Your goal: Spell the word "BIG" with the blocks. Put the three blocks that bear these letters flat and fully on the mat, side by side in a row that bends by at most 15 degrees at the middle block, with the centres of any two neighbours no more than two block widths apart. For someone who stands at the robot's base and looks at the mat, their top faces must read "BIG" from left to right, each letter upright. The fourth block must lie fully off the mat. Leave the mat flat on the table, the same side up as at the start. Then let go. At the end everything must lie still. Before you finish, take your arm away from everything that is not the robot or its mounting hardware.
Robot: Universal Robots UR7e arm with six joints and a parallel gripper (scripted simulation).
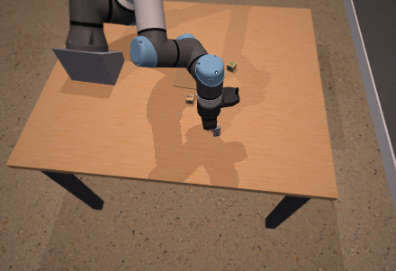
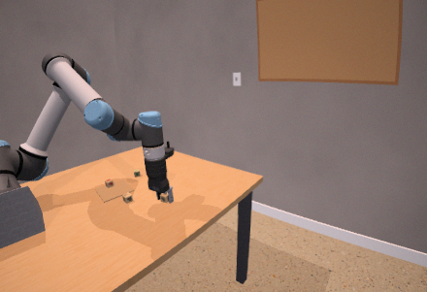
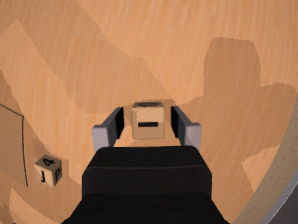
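My hand is 24 cm to the right of the tan mat, 11 cm past it and 2 cm above it. Round my hand: B block: 29 cm to the left, 11 cm behind.
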